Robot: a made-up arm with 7 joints.
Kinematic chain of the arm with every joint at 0, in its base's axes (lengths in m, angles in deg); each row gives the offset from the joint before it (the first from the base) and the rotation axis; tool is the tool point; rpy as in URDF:
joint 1: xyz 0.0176 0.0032 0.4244 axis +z
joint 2: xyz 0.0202 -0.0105 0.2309 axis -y
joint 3: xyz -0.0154 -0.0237 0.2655 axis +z
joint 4: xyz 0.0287 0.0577 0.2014 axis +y
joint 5: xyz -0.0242 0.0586 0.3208 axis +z
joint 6: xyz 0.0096 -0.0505 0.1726 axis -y
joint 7: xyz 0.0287 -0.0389 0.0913 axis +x
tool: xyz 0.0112 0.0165 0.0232 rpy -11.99 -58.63 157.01
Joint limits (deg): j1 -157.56..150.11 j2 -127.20..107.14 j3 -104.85..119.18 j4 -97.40..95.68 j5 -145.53..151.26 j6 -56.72..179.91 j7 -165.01..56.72
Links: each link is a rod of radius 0.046 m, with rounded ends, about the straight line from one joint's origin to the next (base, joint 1, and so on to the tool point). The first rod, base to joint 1, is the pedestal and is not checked.
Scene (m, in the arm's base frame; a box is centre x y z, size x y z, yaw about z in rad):
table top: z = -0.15
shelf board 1: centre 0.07 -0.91 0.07 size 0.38 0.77 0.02 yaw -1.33
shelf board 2: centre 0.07 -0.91 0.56 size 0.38 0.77 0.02 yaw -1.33
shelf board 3: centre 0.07 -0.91 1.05 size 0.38 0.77 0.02 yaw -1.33
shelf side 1: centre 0.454 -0.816 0.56 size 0.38 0.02 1 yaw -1.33
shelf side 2: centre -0.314 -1.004 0.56 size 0.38 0.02 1 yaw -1.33
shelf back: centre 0.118 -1.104 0.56 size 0.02 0.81 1 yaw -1.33
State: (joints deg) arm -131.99 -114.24 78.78 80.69 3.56 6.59 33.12
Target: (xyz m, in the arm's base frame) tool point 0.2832 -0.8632 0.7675
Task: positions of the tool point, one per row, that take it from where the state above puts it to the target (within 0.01 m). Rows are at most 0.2 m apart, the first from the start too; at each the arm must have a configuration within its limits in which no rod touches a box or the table.
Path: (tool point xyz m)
1: 0.1152 -0.7232 0.3688
2: 0.0907 -0.6830 0.3871
3: 0.0619 -0.6411 0.4091
4: 0.0288 -0.5977 0.4321
5: -0.0076 -0.5528 0.4532
6: -0.0908 -0.6081 0.5287
7: -0.1620 -0.6509 0.6439
8: -0.2080 -0.6710 0.7954
9: -0.2162 -0.6588 0.9723
10: -0.1100 -0.7412 0.9360
11: 0.0104 -0.8060 0.8917
12: 0.1426 -0.8488 0.8360
13: 0.2832 -0.8632 0.7675

